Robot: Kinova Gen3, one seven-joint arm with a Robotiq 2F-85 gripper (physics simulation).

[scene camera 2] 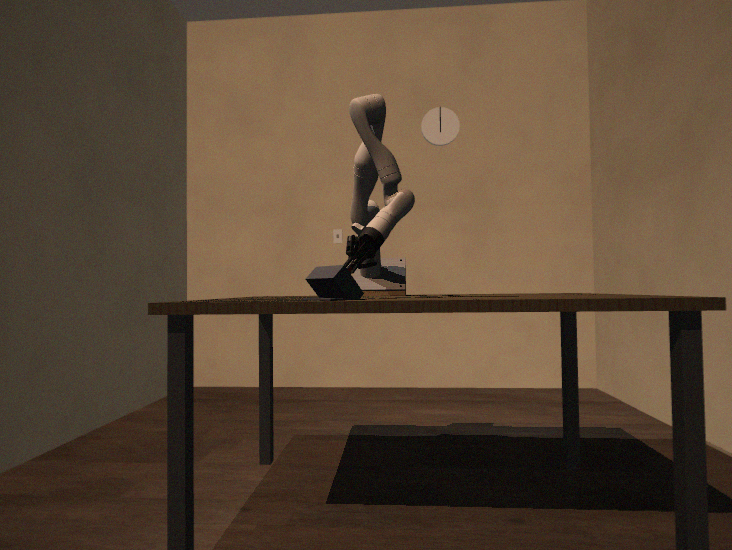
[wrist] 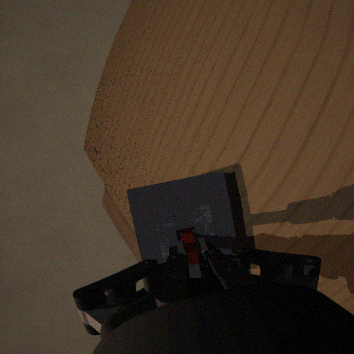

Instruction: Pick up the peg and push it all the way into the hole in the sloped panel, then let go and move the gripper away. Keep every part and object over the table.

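The red peg has its far end at the dark hole in the sloped panel, and its lower part looks grey. How deep it sits in the hole cannot be told. The sloped panel is a dark grey tilted block on the table. My gripper is shut on the peg, with its fingertips close to the panel's face. It reaches the panel from the upper right in the scene view. The peg is hard to make out there, and the fingers hide part of it in the wrist view.
The wooden table carries the panel. The table's edge shows to the left of the panel in the wrist view. The arm's base stands behind the panel in the scene view. Shadows of the arm fall to the right of the panel in the wrist view.
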